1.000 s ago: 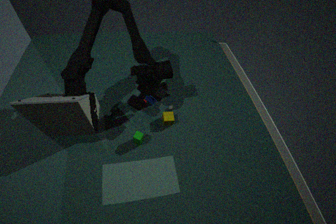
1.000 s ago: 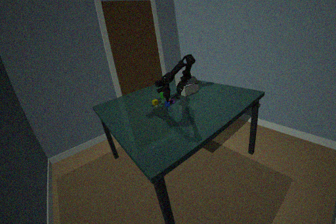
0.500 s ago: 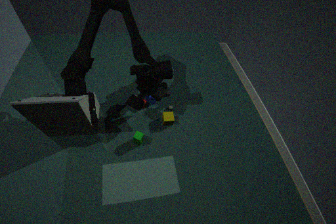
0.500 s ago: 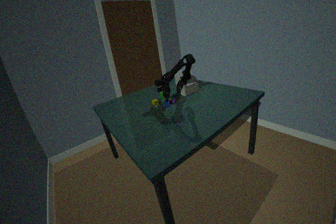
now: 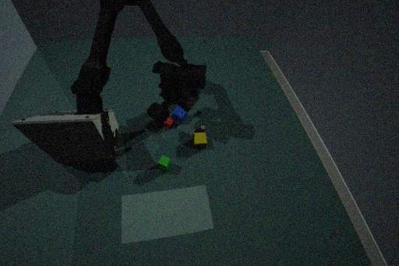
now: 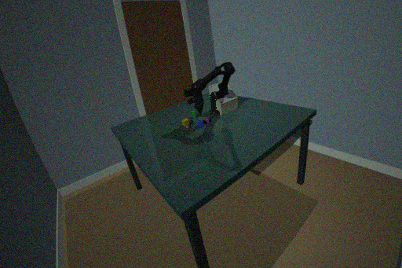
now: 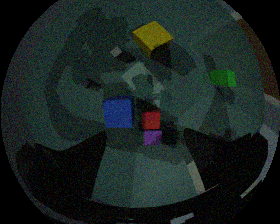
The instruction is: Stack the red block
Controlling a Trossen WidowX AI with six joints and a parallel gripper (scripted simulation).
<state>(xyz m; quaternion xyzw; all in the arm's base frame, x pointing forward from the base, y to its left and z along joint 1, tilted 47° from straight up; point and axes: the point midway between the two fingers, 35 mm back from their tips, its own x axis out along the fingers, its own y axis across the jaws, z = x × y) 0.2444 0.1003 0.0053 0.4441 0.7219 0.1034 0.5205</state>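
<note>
Right now my gripper tip is 10 mm past the red block and 70 mm above it. Also, from my gripper tip: blue block 30 mm ahead, 30 mm to the left, 70 mm below; then purple block 40 mm behind, 10 mm to the left, 70 mm below.
</note>
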